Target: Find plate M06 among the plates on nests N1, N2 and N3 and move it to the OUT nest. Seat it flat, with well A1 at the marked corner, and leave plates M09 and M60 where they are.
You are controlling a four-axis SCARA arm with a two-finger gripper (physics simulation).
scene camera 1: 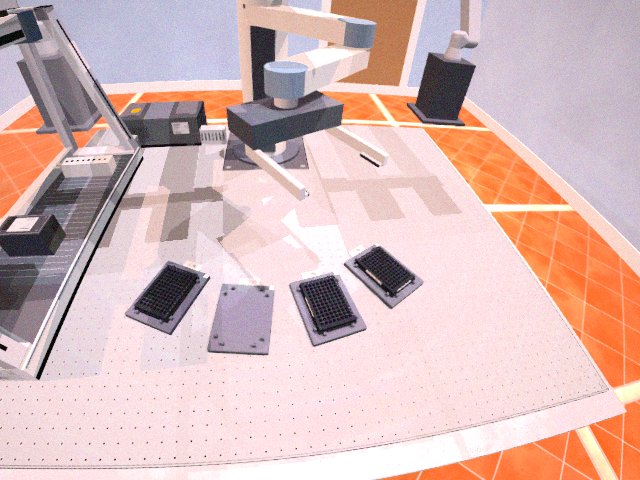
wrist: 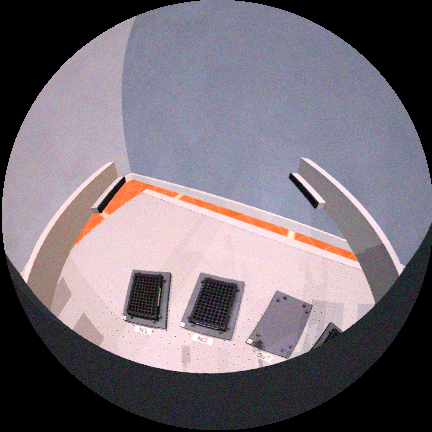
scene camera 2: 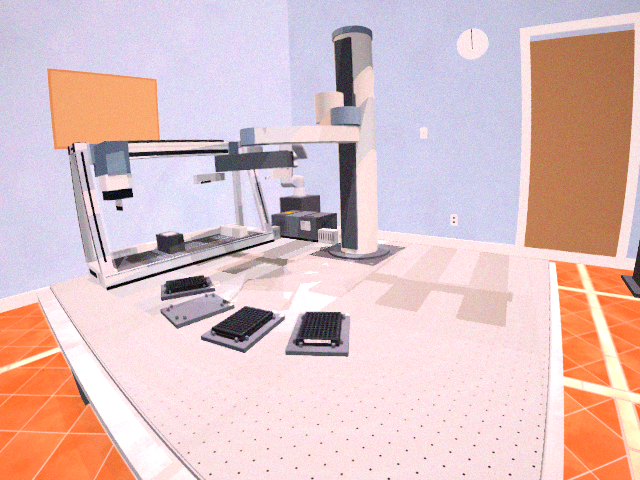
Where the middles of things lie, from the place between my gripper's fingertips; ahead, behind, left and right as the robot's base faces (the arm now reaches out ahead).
My gripper is now 33 cm above the N1 nest (scene camera 1: pixel 391 302), 15 cm to the right of it and 7 cm past it. Also, from my hand: N2 nest (scene camera 2: pixel 249 342) (33 cm below).
